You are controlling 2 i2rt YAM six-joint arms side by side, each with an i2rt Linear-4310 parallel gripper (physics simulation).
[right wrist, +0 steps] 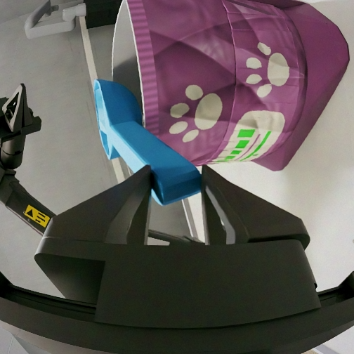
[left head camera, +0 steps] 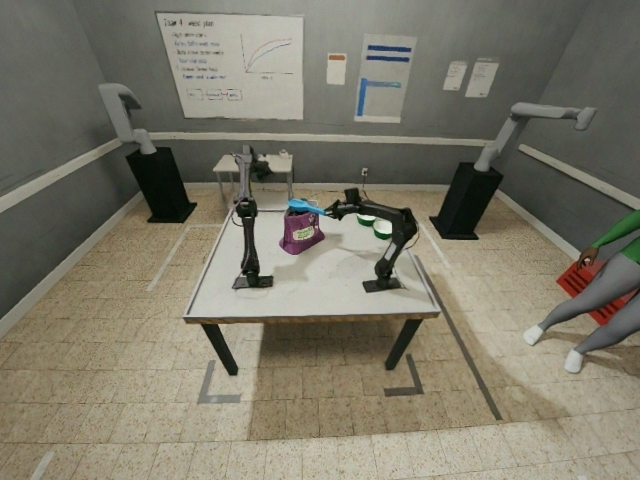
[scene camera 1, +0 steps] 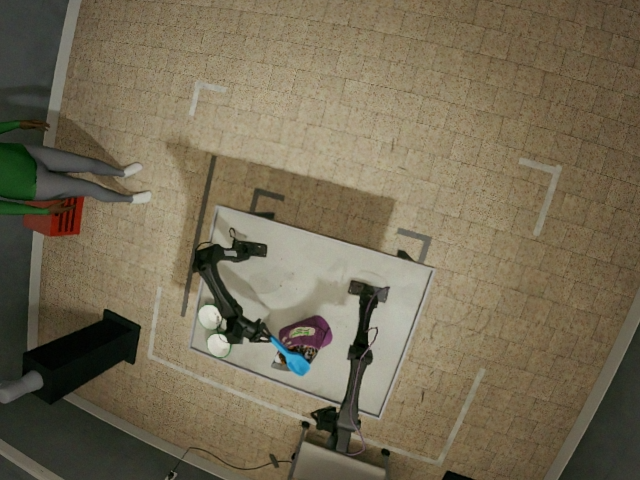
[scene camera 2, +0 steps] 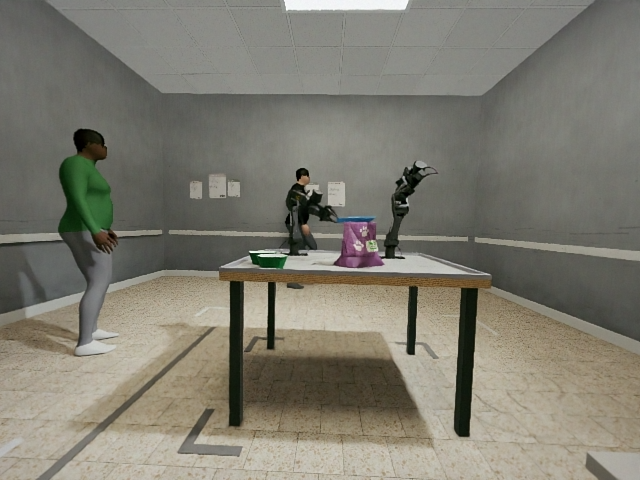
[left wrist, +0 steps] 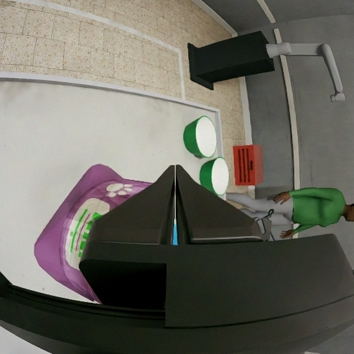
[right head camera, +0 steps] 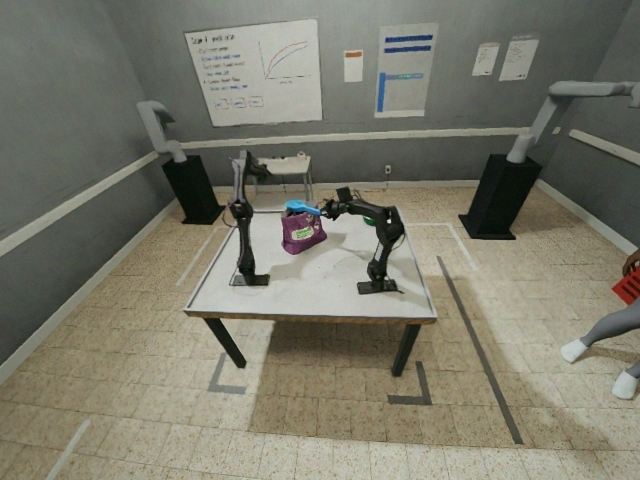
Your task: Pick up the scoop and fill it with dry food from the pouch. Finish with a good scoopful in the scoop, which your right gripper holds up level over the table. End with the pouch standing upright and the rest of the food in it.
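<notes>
The purple pouch (left head camera: 301, 235) (right head camera: 303, 236) (scene camera 1: 317, 330) (scene camera 2: 360, 248) (left wrist: 52, 245) (right wrist: 200, 70) stands upright on the table, open at the top. Brown dry food (scene camera 1: 309, 351) shows in its mouth in scene camera 1. My right gripper (left head camera: 328, 212) (scene camera 1: 269, 338) (right wrist: 176, 173) is shut on the handle end of the blue scoop (left head camera: 305, 206) (right head camera: 302, 207) (scene camera 1: 297, 363) (scene camera 2: 356, 219) (right wrist: 145, 145). The scoop is about level, its bowl over the pouch mouth. Its bowl looks plain blue in scene camera 1, with no food visible in it. My left gripper (scene camera 1: 314, 414) (left wrist: 174, 174) is shut and empty, raised beyond the table edge.
Two green bowls with white insides (scene camera 1: 209, 316) (scene camera 1: 219, 345) (left wrist: 200, 136) (left wrist: 215, 176) stand near the table's edge, beside the right arm. A small side table (left head camera: 224, 164) (scene camera 1: 336, 462) is behind the work table. A person in green (scene camera 2: 85, 191) stands off to one side.
</notes>
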